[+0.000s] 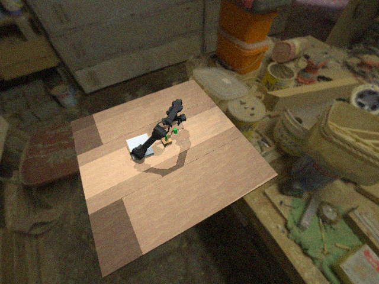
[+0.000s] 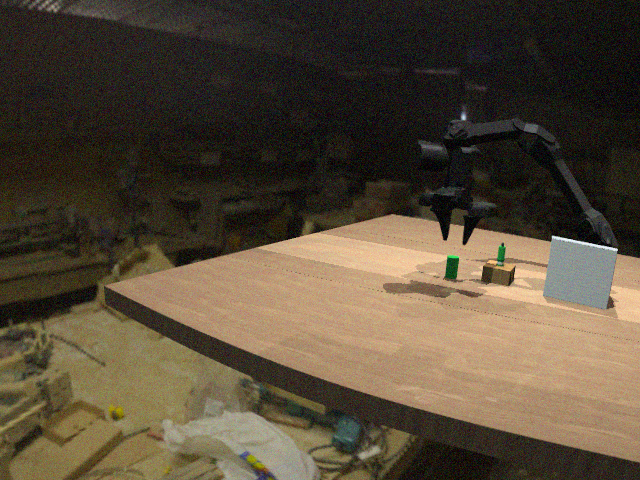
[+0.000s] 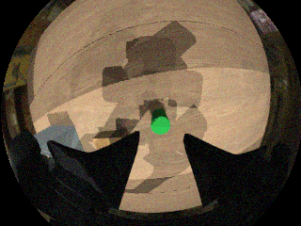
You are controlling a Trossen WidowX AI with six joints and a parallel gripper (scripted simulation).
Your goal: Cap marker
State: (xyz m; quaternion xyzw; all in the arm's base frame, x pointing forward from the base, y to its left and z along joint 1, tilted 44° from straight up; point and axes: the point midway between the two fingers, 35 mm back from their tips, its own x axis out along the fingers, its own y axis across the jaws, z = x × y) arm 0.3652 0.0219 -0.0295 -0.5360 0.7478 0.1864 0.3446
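The green cap is 6 cm below my gripper tip. Also, from my gripper tip: wooden holder block 11 cm behind, 4 cm to the right, 6 cm below.
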